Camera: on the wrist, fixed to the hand. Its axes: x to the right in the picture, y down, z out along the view.
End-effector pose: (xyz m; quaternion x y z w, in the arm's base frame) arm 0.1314 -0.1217 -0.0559 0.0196 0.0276 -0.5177 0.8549
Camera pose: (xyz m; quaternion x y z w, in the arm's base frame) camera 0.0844 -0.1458 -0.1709 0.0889 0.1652 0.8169 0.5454
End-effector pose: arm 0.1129 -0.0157 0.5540 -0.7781 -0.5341 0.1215 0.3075
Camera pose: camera 0.1347 -0.0362 0.6770 0.5981 -0.7886 -0.1381 0.0365
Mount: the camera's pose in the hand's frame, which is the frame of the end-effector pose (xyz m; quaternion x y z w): 0.0073 -0.0534 -0.1145 -0.0427 0.1882 0.9799 0.0497
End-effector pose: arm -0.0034 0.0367 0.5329 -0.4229 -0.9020 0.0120 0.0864
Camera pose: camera -0.0296 0.0021 0.6518 -0.9108 0.3853 -0.0328 0.1442
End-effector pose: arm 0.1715 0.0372 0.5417 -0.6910 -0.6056 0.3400 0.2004
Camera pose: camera 0.2159 0.0697 0.6557 0.7003 -0.6702 -0.0574 0.2387
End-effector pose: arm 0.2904 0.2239 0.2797 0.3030 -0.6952 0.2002 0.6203
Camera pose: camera 0.4107 0.2582 0.2989 0.7304 0.2233 -0.6452 0.0216
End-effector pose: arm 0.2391 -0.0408 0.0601 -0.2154 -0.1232 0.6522 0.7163
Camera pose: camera 0.3394 -0.0535 -0.0160 0.2848 -0.3119 -0.6885 0.5895
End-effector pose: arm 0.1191 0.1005 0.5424 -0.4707 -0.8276 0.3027 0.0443
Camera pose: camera 0.1159 0.1390 0.6629 0.8932 -0.4155 0.0655 0.1588
